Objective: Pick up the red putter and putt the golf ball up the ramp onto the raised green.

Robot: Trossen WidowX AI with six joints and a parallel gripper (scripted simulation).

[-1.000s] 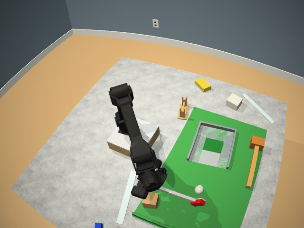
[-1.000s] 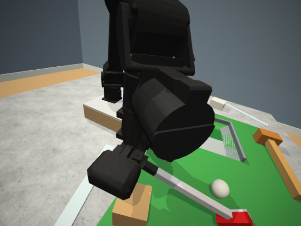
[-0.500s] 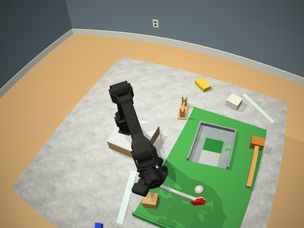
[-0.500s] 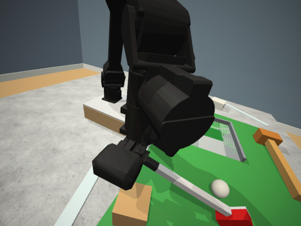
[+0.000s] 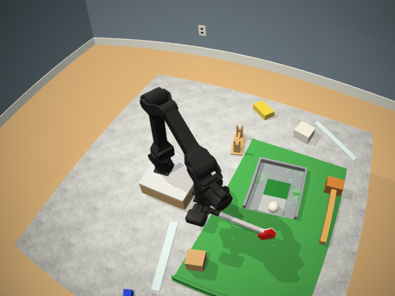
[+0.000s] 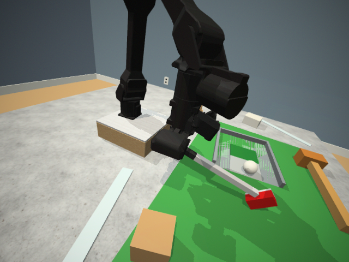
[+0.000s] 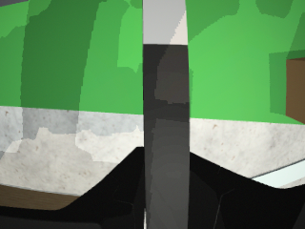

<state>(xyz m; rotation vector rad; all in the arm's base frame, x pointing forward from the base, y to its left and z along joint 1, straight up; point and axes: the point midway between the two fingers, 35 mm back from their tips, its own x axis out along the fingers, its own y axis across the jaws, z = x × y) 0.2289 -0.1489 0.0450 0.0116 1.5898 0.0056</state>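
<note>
The putter is 120 mm ahead of my gripper tip and 10 mm below it. Round my gripper tip: green mat (250 mm ahead, 70 mm to the left, 70 mm below); white golf ball (220 mm ahead, 120 mm to the left, 50 mm below); tan cube (30 mm ahead, 170 mm to the right, 40 mm below).
</note>
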